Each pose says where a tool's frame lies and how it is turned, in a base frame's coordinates. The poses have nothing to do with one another.
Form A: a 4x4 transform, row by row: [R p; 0 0 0 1], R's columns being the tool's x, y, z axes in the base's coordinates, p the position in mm. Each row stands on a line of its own.
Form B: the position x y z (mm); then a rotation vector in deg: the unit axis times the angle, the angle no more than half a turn. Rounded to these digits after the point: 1 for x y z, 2 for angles.
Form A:
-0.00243, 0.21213, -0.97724, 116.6
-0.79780, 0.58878, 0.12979, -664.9
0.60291, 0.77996, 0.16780, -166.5
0, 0, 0, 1
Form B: 116.6, -664.9, -166.5, 31.79, -77.27, -49.39
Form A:
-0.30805, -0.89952, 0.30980, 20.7
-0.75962, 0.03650, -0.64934, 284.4
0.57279, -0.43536, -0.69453, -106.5
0, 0, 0, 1
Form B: 20.7, 284.4, -106.5, 98.85, -121.49, 64.63
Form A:
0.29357, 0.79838, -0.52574, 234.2
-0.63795, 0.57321, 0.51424, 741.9
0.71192, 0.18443, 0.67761, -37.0
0, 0, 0, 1
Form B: 234.2, 741.9, -37.0, -12.72, -47.72, -55.38
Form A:
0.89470, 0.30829, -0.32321, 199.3
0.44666, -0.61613, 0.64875, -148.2
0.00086, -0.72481, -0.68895, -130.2
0, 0, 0, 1
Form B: 199.3, -148.2, -130.2, -130.62, -30.82, 13.16
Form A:
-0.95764, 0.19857, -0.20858, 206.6
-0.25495, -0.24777, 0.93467, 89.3
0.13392, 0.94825, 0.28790, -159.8
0, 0, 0, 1
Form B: 206.6, 89.3, -159.8, 3.91, -98.50, -130.43
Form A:
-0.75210, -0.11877, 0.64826, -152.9
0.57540, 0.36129, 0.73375, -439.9
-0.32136, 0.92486, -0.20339, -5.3
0, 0, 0, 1
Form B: -152.9, -439.9, -5.3, 22.61, 114.69, 82.11
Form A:
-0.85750, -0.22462, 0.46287, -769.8
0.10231, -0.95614, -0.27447, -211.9
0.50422, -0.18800, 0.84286, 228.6
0, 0, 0, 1
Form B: -769.8, -211.9, 228.6, 43.20, -20.66, 163.32
